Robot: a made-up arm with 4 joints.
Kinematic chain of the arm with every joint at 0, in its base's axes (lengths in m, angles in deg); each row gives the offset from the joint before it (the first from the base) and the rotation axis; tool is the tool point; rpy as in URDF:
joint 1: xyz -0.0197 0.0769 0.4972 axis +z
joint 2: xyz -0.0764 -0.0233 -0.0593 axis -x
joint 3: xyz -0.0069 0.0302 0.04 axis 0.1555 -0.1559 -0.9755
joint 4: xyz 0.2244 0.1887 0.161 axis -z
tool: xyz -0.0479 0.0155 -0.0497 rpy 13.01 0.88 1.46
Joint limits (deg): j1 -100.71..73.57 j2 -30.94..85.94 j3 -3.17..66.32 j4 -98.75..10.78
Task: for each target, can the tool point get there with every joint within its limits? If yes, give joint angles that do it. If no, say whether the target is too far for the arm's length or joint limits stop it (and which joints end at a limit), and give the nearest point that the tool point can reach.
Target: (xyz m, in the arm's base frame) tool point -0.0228 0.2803 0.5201
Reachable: yes | joints 43.48 66.44 51.63 -38.16
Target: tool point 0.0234 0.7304 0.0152
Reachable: no: too far | nearest point -0.0041 0.3134 0.2750 | short by 0.492 m
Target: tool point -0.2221 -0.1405 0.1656
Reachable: no: joint limits stop it (at a limit: joint 1, joint 2, joint 3, joint 4) | nearest point 0.0919 -0.0726 0.2672 | short by 0.337 m
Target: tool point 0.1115 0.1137 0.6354
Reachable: yes | joints 19.69 11.46 58.16 -26.90
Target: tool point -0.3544 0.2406 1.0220
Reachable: no: too far | nearest point -0.1295 0.1991 0.6818 | short by 0.410 m
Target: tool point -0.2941 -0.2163 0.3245
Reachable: no: joint limits stop it (at a limit: joint 2, joint 3, joint 4) | nearest point -0.1855 -0.1003 0.5437 | short by 0.271 m
